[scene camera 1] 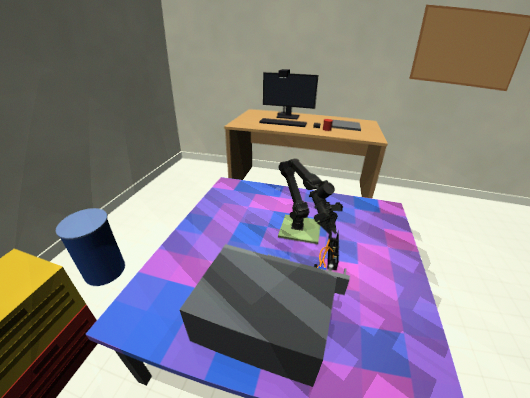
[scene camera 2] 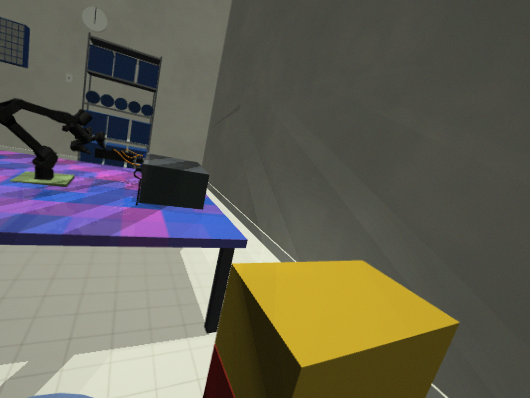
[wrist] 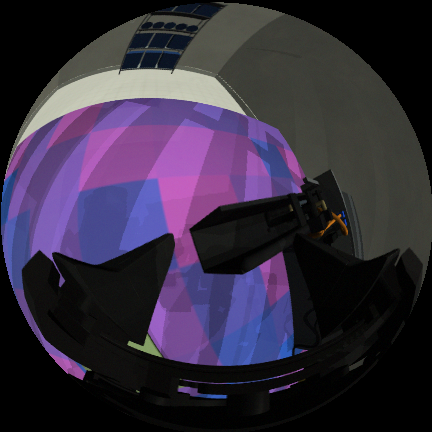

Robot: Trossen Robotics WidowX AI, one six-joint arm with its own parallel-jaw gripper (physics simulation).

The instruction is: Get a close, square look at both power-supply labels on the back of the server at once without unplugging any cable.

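Where they show: gripper, between the fingertips: (scene camera 1: 333,234) (scene camera 2: 98,151) (wrist: 235,240); arm's base, origin of its link: (scene camera 1: 297,226) (scene camera 2: 43,178).
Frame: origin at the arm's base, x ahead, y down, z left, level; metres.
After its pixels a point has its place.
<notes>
The server (scene camera 1: 260,300) {z -0.070, x 0.638, y -0.183 m} (scene camera 2: 172,186) {z -0.283, x 0.558, y -0.094 m} is a dark grey box on the table; its back faces the robot base. A black hinged cable arm (scene camera 1: 334,254) {z 0.167, x 0.361, y -0.167 m} (scene camera 2: 106,154) {z 0.150, x 0.255, y -0.141 m} (wrist: 250,240) {z 0.161, x 0.254, y -0.117 m} sticks out from the server's back, with orange cables (scene camera 1: 322,255) {z 0.128, x 0.345, y -0.138 m} (wrist: 327,230) looping near the server. My gripper (scene camera 1: 332,231) {z 0.169, x 0.213, y -0.149 m} (scene camera 2: 94,145) {z 0.169, x 0.213, y -0.149 m} (wrist: 235,240) {z 0.169, x 0.213, y -0.149 m} is open, at the outer end of the cable arm. In the wrist view that end shows between the fingertips; whether it lies between them in depth is unclear. The power-supply labels cannot be made out in any view.
The patterned table (scene camera 1: 170,265) {z -0.549, x 0.416, y 0.010 m} (scene camera 2: 100,227) {z -0.595, x 0.267, y 0.011 m} (wrist: 120,160) {z 0.369, x 0.148, y 0.011 m} carries the robot's green base plate (scene camera 1: 290,232) {z -0.032, x 0.065, y -0.004 m} (scene camera 2: 62,180) {z -0.027, x 0.079, y -0.004 m}. A blue bin (scene camera 1: 95,250) and a yellow box (scene camera 1: 30,280) (scene camera 2: 345,305) stand beside the table. A desk (scene camera 1: 305,137) stands behind.
</notes>
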